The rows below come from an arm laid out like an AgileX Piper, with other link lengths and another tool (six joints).
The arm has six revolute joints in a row. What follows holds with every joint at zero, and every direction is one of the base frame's.
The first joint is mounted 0.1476 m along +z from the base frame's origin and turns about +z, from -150 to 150 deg.
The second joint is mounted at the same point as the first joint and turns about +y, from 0 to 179.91 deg.
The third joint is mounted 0.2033 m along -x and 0.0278 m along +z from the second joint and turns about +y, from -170 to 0 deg.
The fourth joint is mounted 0.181 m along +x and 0.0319 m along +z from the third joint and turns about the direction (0.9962, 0, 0.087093), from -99.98 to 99.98 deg.
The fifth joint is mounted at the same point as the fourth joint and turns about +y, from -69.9 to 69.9 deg.
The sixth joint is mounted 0.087 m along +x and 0.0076 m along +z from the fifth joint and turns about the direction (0.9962, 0, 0.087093), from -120 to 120 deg.
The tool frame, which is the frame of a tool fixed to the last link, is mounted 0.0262 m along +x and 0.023 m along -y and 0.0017 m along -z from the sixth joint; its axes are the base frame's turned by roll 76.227, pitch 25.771 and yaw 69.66 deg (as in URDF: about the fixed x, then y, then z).
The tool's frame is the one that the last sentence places.
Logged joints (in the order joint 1, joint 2, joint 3, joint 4, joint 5, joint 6), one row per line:
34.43 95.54 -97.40 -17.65 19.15 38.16
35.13 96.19 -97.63 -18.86 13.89 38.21
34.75 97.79 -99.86 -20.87 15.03 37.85
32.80 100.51 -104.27 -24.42 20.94 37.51
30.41 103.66 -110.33 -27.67 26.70 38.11
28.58 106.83 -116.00 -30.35 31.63 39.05
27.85 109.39 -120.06 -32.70 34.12 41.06
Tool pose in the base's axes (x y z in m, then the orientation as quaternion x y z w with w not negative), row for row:
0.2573 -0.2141 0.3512 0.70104 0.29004 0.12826 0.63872
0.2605 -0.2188 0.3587 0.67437 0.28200 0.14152 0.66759
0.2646 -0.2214 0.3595 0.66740 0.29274 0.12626 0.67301
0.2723 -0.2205 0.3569 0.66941 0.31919 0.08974 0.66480
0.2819 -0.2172 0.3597 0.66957 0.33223 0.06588 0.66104
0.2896 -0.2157 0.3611 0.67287 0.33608 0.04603 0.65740
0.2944 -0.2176 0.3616 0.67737 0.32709 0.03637 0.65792
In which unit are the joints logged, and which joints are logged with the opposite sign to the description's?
The joints are logged in degrees. Opposite sign: joint 1.
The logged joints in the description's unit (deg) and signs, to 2 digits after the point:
-34.43 95.54 -97.40 -17.65 19.15 38.16
-35.13 96.19 -97.63 -18.86 13.89 38.21
-34.75 97.79 -99.86 -20.87 15.03 37.85
-32.80 100.51 -104.27 -24.42 20.94 37.51
-30.41 103.66 -110.33 -27.67 26.70 38.11
-28.58 106.83 -116.00 -30.35 31.63 39.05
-27.85 109.39 -120.06 -32.70 34.12 41.06

